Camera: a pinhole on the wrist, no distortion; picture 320 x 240 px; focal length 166.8 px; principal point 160.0 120.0 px. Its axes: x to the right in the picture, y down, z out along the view. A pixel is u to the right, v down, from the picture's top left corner.
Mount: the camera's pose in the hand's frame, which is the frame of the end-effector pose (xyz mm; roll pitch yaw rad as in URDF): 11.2 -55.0 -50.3 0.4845 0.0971 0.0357
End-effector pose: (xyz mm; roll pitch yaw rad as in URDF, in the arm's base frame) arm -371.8 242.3 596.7 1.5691 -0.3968 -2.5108
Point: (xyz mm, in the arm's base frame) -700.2 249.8 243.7
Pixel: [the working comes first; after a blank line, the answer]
In the camera's frame: 55.0 -212.5 401.0

183 32
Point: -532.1 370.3 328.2
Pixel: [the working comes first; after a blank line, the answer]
In the camera's frame: -96.5 -75.5 310.4

108 79
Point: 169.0 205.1 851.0
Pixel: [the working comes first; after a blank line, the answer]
In the camera's frame: -249.0 256.9 -501.0

behind the camera
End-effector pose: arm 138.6 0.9 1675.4 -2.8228 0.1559 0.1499
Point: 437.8 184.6 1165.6
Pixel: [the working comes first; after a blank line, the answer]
In the camera's frame: 336.8 307.5 470.0

280 229
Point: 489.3 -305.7 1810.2
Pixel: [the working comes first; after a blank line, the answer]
In the camera's frame: 298.2 194.0 -332.6

behind the camera
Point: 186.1 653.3 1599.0
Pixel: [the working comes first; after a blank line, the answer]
In the camera's frame: 94.4 -332.0 526.5

190 15
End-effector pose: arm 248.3 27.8 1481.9 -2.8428 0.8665 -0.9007
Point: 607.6 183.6 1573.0
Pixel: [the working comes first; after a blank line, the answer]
In the camera's frame: -30.5 -292.6 186.7

outside the picture
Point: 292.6 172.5 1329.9
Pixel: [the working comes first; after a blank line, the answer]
In the camera's frame: 24.6 99.6 226.9

178 193
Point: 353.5 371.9 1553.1
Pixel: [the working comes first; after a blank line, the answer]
In the camera's frame: -227.2 -63.8 283.6

26 82
